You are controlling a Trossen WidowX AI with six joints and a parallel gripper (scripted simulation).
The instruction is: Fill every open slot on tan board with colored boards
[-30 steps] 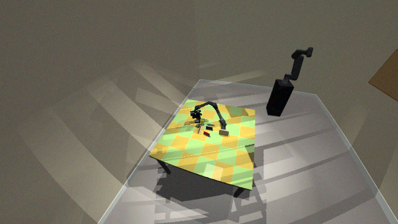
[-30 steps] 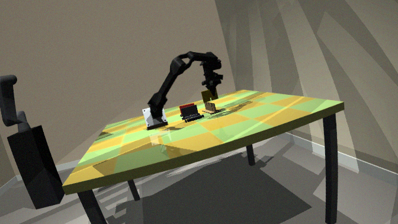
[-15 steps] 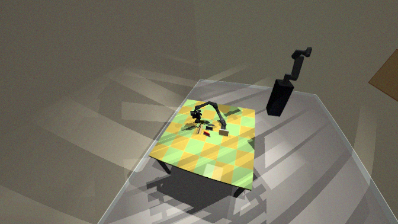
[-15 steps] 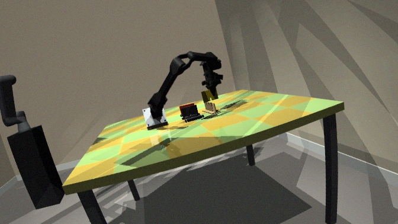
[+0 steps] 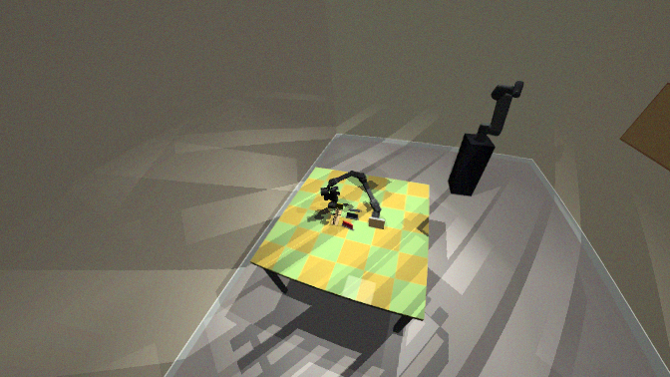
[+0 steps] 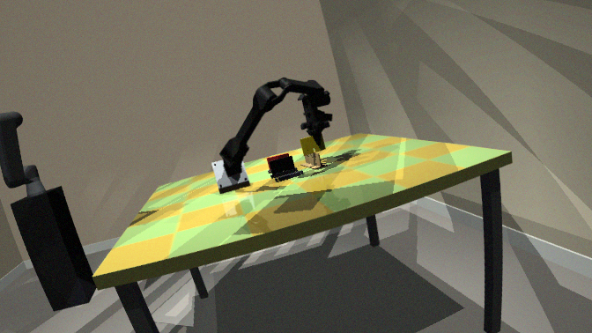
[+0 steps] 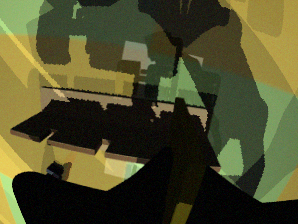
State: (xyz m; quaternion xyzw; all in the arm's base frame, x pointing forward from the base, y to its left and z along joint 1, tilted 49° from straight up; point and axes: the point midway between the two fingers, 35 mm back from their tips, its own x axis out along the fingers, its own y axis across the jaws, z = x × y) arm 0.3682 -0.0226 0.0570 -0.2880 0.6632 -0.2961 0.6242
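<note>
My gripper tip is now 2 cm past the tan board, 5 cm to the right of it and 6 cm above it. Round my gripper tip: yellow board (2 cm behind); then red board (15 cm behind, 14 cm to the left, 6 cm below); then nearly black board (16 cm behind, 3 cm to the left, 6 cm below).
</note>
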